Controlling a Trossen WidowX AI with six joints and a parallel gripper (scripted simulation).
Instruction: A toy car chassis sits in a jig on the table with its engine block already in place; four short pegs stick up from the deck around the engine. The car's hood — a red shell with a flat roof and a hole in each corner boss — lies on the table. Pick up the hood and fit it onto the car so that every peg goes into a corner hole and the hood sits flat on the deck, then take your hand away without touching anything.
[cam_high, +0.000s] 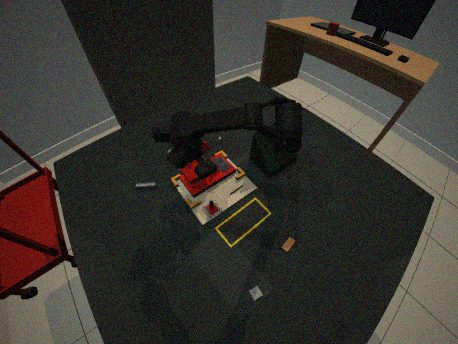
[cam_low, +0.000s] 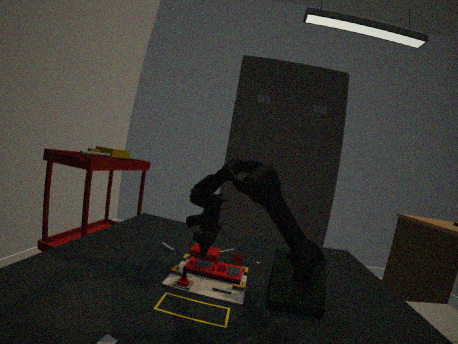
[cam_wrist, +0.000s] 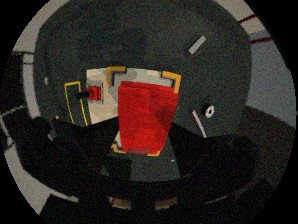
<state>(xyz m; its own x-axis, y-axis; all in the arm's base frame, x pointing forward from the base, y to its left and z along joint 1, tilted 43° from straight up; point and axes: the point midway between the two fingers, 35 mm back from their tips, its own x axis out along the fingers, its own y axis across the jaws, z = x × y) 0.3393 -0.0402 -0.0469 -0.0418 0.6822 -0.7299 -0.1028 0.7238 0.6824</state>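
My gripper tip is 40 mm above the grey engine block and 10 mm to the right of it. Round my gripper tip: tan block: 380 mm to the left, 130 mm behind, 60 mm below; then red hood: 10 mm above; then grey bar: 190 mm ahead, 90 mm to the right, 60 mm below.
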